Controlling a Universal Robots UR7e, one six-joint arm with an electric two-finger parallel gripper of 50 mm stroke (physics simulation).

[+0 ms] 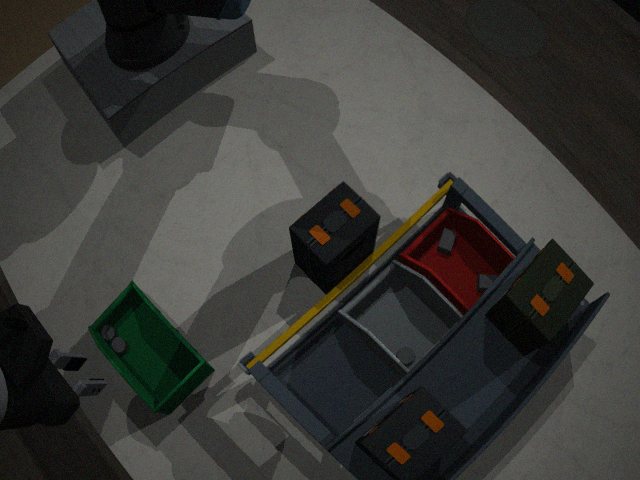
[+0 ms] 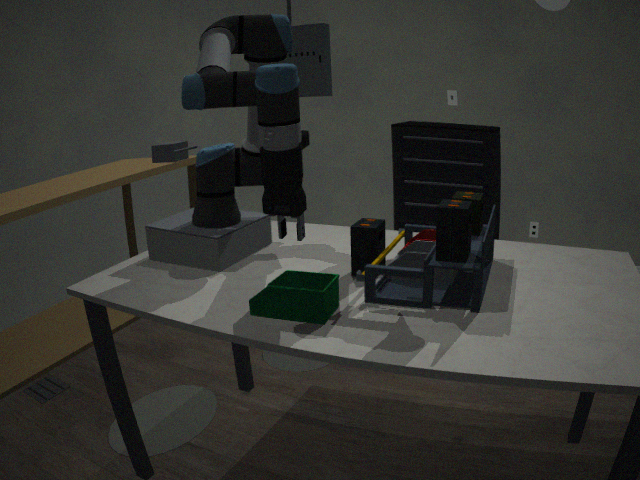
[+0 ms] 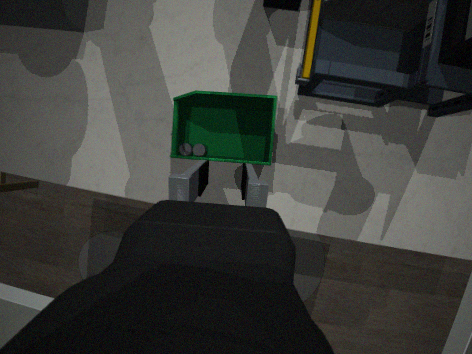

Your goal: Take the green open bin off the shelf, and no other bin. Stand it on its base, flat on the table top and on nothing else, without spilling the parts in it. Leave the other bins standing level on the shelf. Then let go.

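Pixels of known places: gripper, fingertip midpoint: (image 1: 90,374) (image 2: 292,237) (image 3: 225,173); arm's base at its link origin: (image 1: 147,36) (image 2: 216,221).
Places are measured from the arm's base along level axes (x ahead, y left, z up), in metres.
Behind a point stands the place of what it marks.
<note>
The green open bin (image 1: 149,351) {x 0.426, y -0.276, z -0.097 m} (image 2: 294,299) {x 0.457, y -0.318, z -0.049 m} (image 3: 227,125) {x 0.433, y -0.254, z -0.097 m} stands upright on its base on the table top (image 1: 268,155) {x 0.288, y 0.045, z -0.100 m} (image 2: 558,310) {x 1.011, y -0.085, z -0.100 m}, apart from the shelf. Two round grey parts (image 1: 113,338) {x 0.379, y -0.313, z -0.090 m} (image 3: 192,149) {x 0.379, y -0.313, z -0.091 m} lie inside it. My gripper (image 1: 87,373) {x 0.466, y -0.327, z 0.085 m} (image 2: 292,237) {x 0.466, y -0.327, z 0.085 m} (image 3: 225,173) {x 0.466, y -0.327, z 0.085 m} is open and empty, high above the table and clear of the bin. The shelf (image 1: 289,397) {x 0.605, y -0.151, z -0.015 m} (image 2: 398,269) {x 0.624, y -0.162, z -0.015 m} (image 3: 350,89) {x 0.634, y -0.146, z -0.084 m} holds a red bin (image 1: 465,263) {x 0.605, y 0.159, z -0.091 m} (image 2: 421,238) {x 0.572, y 0.182, z -0.045 m} with grey parts and a grey bin (image 1: 400,315) {x 0.600, y 0.037, z -0.091 m} (image 2: 413,248) {x 0.583, y 0.071, z -0.041 m} with a round part. Both look level in their places.
A black box (image 1: 336,232) {x 0.488, y 0.014, z 0.030 m} (image 2: 367,248) {x 0.492, y -0.023, z -0.023 m} with orange latches stands on the table by the shelf's yellow front bar (image 1: 351,273) {x 0.524, y 0.010, z -0.035 m} (image 2: 385,253) {x 0.532, y -0.003, z -0.037 m} (image 3: 311,40) {x 0.537, y -0.113, z -0.035 m}. Two more boxes (image 1: 413,439) {x 0.732, y -0.086, z 0.124 m} (image 1: 547,294) {x 0.717, y 0.137, z 0.099 m} stand on the shelf's rear level. The robot's base block (image 1: 180,93) {x 0.102, y -0.004, z -0.073 m} (image 2: 180,248) {x -0.033, y -0.140, z -0.048 m} stands at the table's far side.
</note>
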